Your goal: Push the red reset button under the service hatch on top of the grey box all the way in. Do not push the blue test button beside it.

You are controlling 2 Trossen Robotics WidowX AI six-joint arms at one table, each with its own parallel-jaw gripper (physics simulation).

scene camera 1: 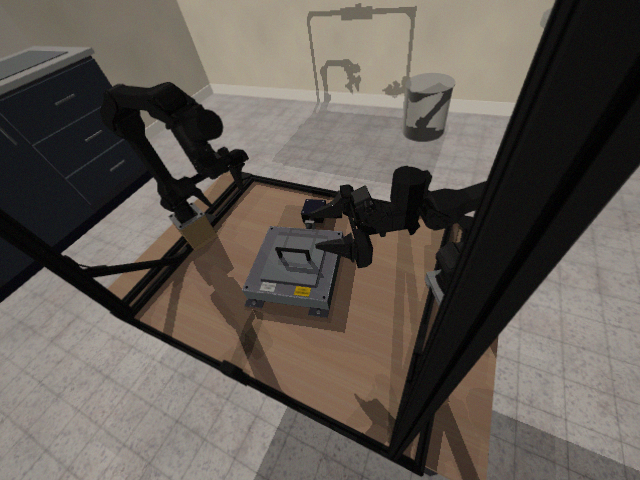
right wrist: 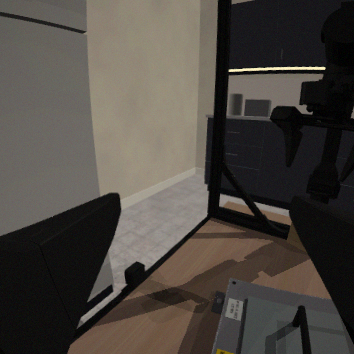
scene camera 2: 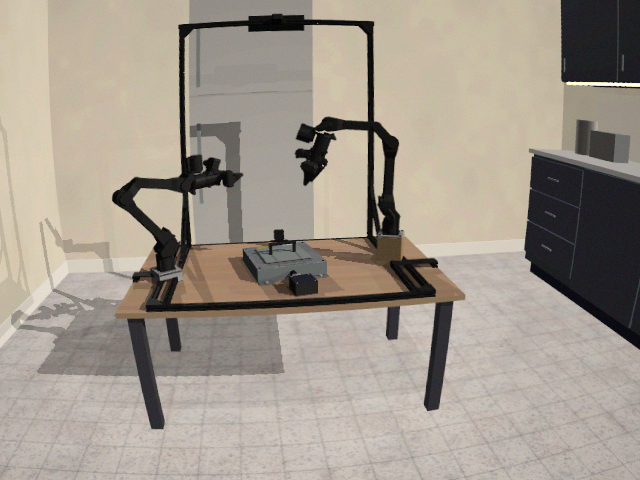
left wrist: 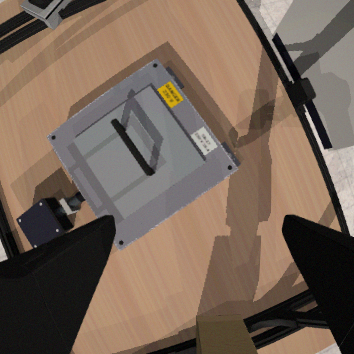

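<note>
The grey box (scene camera 1: 284,301) (scene camera 2: 279,273) (left wrist: 175,196) (right wrist: 225,332) stands on the table. Its service hatch (scene camera 1: 281,273) (left wrist: 135,185) lies flat and closed on top, with a raised black handle (scene camera 1: 293,250) (left wrist: 132,147) (right wrist: 302,322). The red and blue buttons do not show in any view. My left gripper (scene camera 1: 223,192) (scene camera 2: 307,181) (left wrist: 199,223) (right wrist: 311,173) is open and empty, high above the table, pointing down. My right gripper (scene camera 1: 315,230) (scene camera 2: 240,175) (right wrist: 206,203) is open and empty, held about level, well above the table on its own side of the box.
A small dark box (scene camera 1: 313,209) (scene camera 2: 303,284) (left wrist: 45,222) stands close beside the grey box, at a connector. A black frame with tall posts (scene camera 2: 370,103) surrounds the table. A black block (scene camera 1: 232,369) (left wrist: 301,91) (right wrist: 135,272) sits on its edge bar.
</note>
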